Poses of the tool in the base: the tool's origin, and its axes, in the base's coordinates. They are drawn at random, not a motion.
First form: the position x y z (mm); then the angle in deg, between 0 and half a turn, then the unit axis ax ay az.
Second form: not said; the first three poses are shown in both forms.
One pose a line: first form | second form
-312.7 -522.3 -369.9 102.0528 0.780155 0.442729 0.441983 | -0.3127 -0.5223 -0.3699 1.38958 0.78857 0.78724
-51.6 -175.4 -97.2 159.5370 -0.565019 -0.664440 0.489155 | -0.0516 -0.1754 -0.0972 -1.57327 -1.85010 1.36203
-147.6 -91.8 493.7 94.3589 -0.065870 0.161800 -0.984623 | -0.1476 -0.0918 0.4937 -0.10848 0.26646 -1.62155
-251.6 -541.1 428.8 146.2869 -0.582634 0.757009 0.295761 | -0.2516 -0.5411 0.4288 -1.48757 1.93279 0.75513
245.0 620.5 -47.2 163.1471 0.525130 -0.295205 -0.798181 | 0.2450 0.6205 -0.0472 1.49528 -0.84058 -2.27278
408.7 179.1 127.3 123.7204 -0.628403 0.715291 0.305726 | 0.4087 0.1791 0.1273 -1.35693 1.54455 0.66016
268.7 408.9 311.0 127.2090 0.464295 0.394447 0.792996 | 0.2687 0.4089 0.3110 1.03083 0.87576 1.76062
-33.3 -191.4 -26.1 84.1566 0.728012 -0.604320 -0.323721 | -0.0333 -0.1914 -0.0261 1.06931 -0.88763 -0.47548
